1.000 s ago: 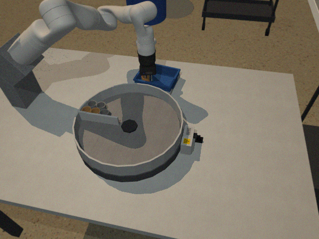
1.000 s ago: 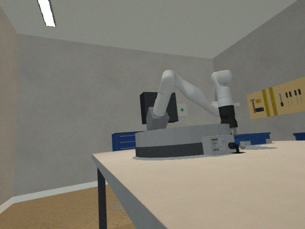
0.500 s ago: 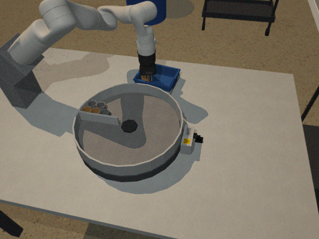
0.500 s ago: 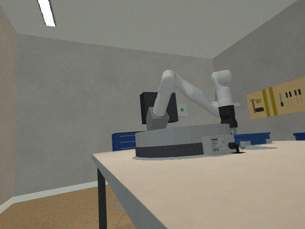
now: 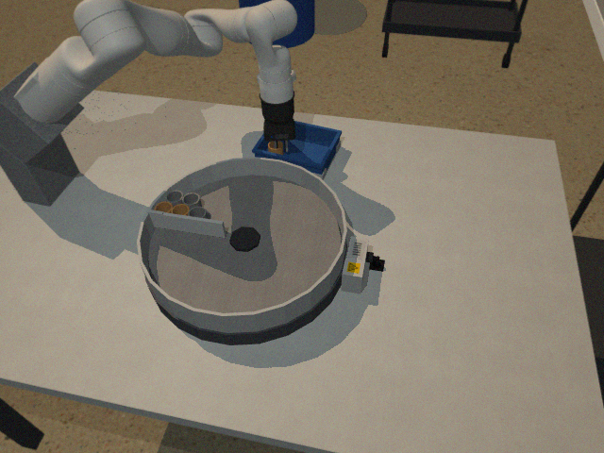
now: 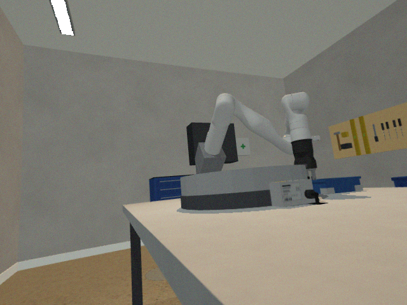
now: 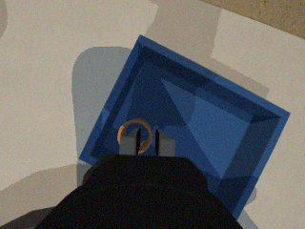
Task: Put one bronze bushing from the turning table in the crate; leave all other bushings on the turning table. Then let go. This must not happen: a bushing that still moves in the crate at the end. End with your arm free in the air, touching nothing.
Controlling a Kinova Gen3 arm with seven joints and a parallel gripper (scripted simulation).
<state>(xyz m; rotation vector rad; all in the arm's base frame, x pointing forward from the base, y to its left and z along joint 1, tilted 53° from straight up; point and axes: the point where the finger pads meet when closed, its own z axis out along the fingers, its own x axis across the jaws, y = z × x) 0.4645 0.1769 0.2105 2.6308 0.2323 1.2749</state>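
Now: the blue crate 40 mm ahead of my hand, 10 mm to the left of it and 20 mm below it. The rest, counted from my hand: turning table: 40 mm behind, 330 mm to the right.
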